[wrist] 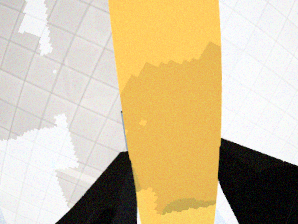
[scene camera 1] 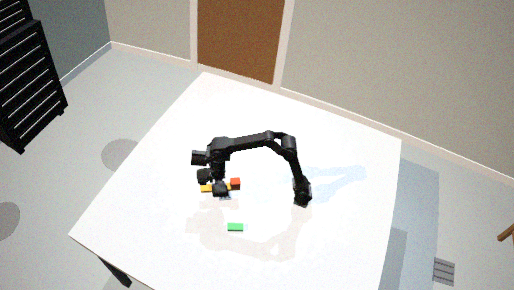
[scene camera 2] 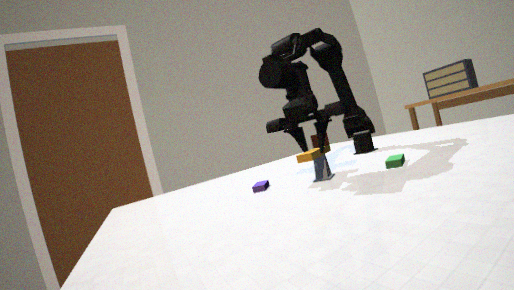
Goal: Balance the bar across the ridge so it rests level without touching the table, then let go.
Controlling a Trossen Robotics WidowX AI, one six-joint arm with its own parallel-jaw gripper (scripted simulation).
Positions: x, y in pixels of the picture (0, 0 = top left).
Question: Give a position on a yellow bar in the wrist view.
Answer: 169, 67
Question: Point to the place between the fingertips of the gripper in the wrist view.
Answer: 172, 155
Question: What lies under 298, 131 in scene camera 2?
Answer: The gripper.
